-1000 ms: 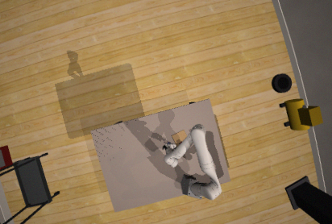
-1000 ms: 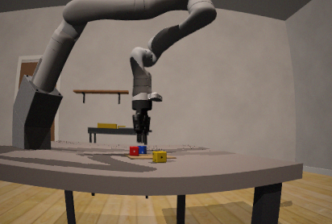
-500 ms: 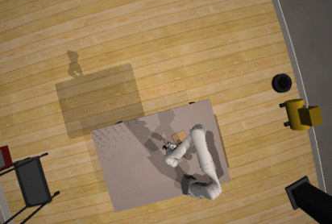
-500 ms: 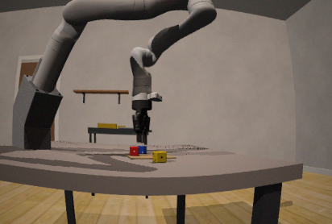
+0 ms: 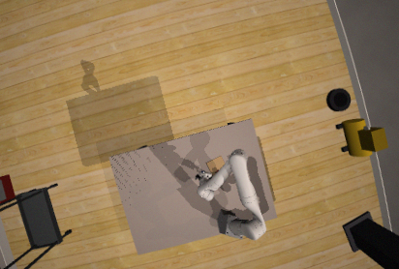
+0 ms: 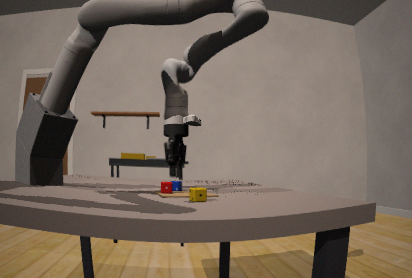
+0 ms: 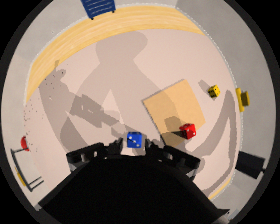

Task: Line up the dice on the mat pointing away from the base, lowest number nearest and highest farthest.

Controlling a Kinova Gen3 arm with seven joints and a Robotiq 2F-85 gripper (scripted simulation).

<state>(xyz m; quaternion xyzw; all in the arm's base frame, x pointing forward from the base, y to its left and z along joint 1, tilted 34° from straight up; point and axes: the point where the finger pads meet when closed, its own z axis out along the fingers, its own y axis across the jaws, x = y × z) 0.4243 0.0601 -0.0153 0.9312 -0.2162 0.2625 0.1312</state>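
Now: the blue die 4 cm below my hand. Also, from my hand: yellow die (1 cm behind, 28 cm to the right, 4 cm below); red die (5 cm behind, 12 cm to the right, 4 cm below); tan mat (1 cm behind, 13 cm to the right, 6 cm below).
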